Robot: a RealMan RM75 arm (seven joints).
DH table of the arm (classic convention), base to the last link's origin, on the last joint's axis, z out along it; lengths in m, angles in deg. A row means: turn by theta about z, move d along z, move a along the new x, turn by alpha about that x. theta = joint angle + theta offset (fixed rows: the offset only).
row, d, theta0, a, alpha
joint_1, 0.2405, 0, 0, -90
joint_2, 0, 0, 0, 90
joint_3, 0.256, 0, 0, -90
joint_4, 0, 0, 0, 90
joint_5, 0.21, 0, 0, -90
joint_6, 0, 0, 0, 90
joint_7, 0.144, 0, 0, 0
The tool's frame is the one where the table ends.
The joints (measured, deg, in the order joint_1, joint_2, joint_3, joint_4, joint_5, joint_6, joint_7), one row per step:
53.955, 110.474, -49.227, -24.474, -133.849, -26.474, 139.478
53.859, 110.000, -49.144, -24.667, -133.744, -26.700, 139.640
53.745, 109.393, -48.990, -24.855, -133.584, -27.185, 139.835
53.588, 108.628, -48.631, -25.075, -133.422, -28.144, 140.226
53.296, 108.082, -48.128, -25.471, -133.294, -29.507, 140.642
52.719, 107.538, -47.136, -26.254, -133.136, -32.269, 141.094
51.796, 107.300, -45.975, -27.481, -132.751, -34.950, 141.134
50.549, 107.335, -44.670, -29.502, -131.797, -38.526, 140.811
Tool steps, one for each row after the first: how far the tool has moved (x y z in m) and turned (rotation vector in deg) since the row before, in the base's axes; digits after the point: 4 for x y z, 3 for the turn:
0.0009, 0.0010, 0.0051, 0.419, 0.053, -0.072
0.0011, 0.0009, 0.0059, 0.340, 0.186, -0.128
0.0016, 0.0005, 0.0069, 0.203, 0.551, -0.297
0.0017, -0.0007, 0.0049, -0.160, 0.864, -0.343
0.0024, -0.0028, 0.0044, -0.929, 1.634, -0.459
0.0032, -0.0039, 0.0039, -0.710, 1.671, -0.281
0.0015, -0.0054, 0.0034, -1.009, 2.216, 0.273

